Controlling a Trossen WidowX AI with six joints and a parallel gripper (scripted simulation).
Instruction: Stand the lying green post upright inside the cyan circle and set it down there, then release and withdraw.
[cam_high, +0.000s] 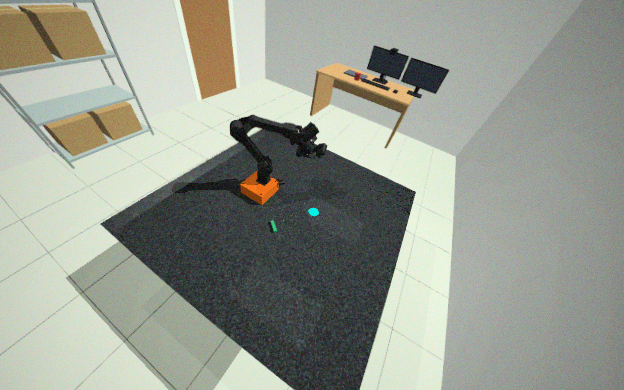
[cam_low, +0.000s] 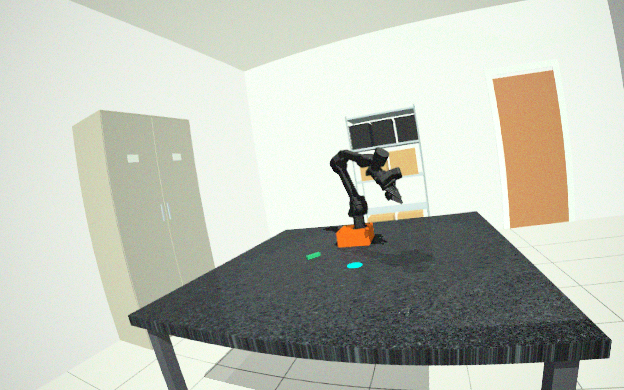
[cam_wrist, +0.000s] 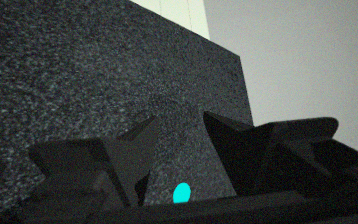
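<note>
Right now my gripper tip is 20 mm past the green post, 410 mm to the left of it and 210 mm above it. The rest, counted from my gripper tip: cyan circle 110 mm ahead, 200 mm to the right, 210 mm below.
</note>
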